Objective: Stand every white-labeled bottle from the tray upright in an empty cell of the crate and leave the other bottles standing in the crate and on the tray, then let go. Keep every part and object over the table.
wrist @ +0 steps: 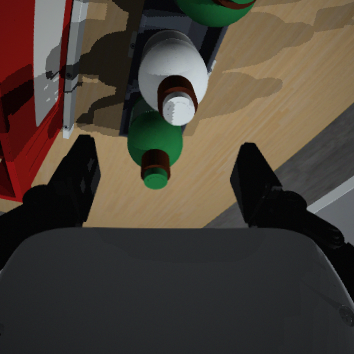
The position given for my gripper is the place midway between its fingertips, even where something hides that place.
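My gripper [167, 157] is there in the scene. I see a white-labeled bottle [172, 77] too, and with it in the same scene a green bottle [154, 144].
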